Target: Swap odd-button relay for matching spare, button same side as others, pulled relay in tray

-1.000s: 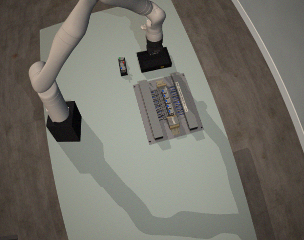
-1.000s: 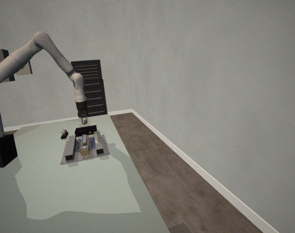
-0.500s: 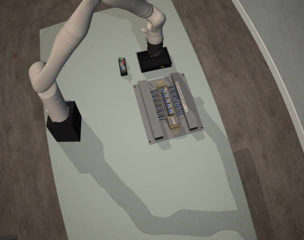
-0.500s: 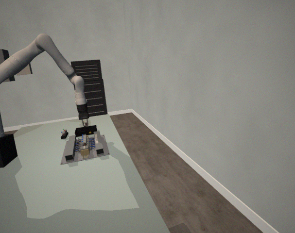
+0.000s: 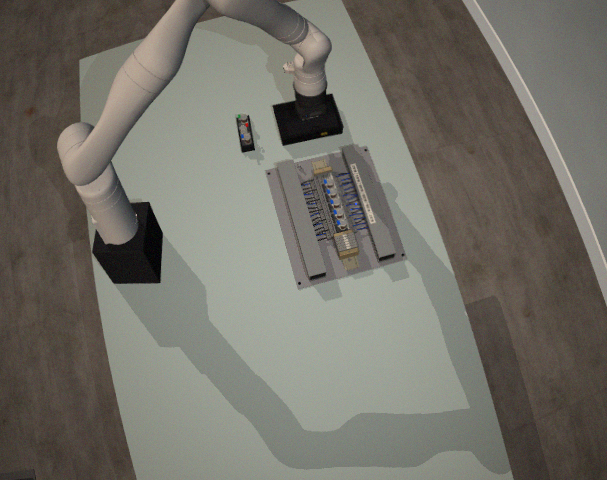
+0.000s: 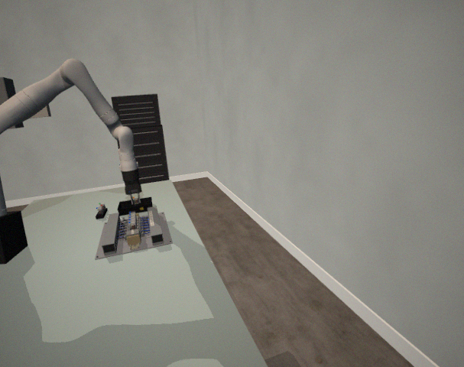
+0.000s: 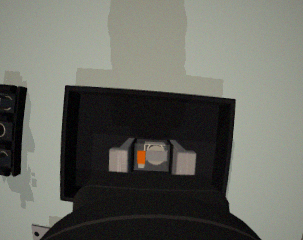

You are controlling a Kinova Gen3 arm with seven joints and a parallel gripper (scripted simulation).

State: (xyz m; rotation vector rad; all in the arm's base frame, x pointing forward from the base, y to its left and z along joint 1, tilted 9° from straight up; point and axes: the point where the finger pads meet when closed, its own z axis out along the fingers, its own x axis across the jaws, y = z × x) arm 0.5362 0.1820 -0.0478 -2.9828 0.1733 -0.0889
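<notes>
The black tray lies 30 mm below my hand. Also, from my hand: spare holder (170 mm behind, 30 mm to the left, 40 mm below).
</notes>
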